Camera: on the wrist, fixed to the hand. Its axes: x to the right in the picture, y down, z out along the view.
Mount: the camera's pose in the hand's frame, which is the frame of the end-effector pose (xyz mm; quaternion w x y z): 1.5 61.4 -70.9 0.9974 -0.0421 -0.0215 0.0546
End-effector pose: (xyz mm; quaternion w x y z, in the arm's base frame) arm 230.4 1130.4 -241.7 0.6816 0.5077 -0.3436 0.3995
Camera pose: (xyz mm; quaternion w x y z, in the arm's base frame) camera 180.7 1209.4 -232.4 0.6720 0.4675 -0.4019 0.4103
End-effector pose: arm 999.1 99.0 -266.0 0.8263 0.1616 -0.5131 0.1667
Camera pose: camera 1028.9 185.0 -288.6 0.8108 0.1020 -0.5454 0.1863
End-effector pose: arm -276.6 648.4 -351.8 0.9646 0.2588 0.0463 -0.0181
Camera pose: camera -277.2 737.0 -382.5 0.9750 0.2197 0.0121 0.0310
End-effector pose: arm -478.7 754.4 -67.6 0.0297 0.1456 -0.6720 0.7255
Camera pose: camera -506.9 818.1 -130.4 0.0183 -0.1229 0.7094 -0.6938
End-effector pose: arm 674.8 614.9 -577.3 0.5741 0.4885 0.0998 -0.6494
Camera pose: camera 763.6 643.2 -587.6 0.6308 0.4546 0.0879 -0.6227
